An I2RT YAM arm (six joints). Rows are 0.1 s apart.
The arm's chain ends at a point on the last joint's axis. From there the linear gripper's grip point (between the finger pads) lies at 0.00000 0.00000 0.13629 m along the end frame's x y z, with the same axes.
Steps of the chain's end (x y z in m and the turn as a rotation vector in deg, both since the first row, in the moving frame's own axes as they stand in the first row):
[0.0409 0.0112 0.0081 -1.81 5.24 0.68]
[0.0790 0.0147 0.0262 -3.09 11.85 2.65]
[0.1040 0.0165 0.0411 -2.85 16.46 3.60]
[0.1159 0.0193 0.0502 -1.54 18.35 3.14]
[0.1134 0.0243 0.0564 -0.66 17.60 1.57]
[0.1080 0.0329 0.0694 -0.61 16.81 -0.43]
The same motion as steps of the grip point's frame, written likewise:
[0.0533 0.0156 0.0075 -1.81 5.24 0.68]
[0.1068 0.0226 0.0231 -3.09 11.85 2.65]
[0.1424 0.0244 0.0354 -2.85 16.46 3.60]
[0.1587 0.0241 0.0432 -1.54 18.35 3.14]
[0.1546 0.0264 0.0500 -0.66 17.60 1.57]
[0.1474 0.0342 0.0636 -0.61 16.81 -0.43]

